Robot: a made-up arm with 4 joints.
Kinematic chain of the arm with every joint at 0, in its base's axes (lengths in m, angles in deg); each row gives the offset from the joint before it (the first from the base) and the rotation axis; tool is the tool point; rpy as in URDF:
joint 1: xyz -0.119 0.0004 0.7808 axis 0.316 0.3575 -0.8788
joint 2: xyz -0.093 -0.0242 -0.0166 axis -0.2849 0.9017 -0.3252
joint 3: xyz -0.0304 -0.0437 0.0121 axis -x
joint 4: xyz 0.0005 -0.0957 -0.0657 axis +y
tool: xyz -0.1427 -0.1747 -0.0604 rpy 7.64 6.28 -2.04
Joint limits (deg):
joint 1: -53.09..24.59
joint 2: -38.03..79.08
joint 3: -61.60..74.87
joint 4: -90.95..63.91
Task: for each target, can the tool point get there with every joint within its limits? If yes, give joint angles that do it. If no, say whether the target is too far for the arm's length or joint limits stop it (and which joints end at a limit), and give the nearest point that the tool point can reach.
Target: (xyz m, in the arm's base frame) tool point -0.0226 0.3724 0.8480
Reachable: no: joint limits stop it (at a limit: joint 1, joint 2, joint 3, joint 4) | nearest point -0.1207 0.1257 1.0060 | short by 0.309 m
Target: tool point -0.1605 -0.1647 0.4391
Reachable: yes | joints -2.23 -12.14 -32.19 -66.75
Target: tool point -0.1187 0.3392 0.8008
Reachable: no: joint limits stop it (at a limit: joint 1, joint 2, joint 3, joint 4) | nearest point -0.1207 0.1257 1.0060 | short by 0.296 m
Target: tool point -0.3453 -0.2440 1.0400
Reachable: yes | joints 9.20 38.89 45.72 6.13
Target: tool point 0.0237 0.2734 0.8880
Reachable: no: joint limits stop it (at a limit: joint 2, joint 3, joint 4) | nearest point -0.0859 0.1095 1.0120 | short by 0.233 m
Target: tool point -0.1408 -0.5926 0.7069
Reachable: no: too far | nearest point -0.1377 -0.4577 0.7295 | short by 0.137 m
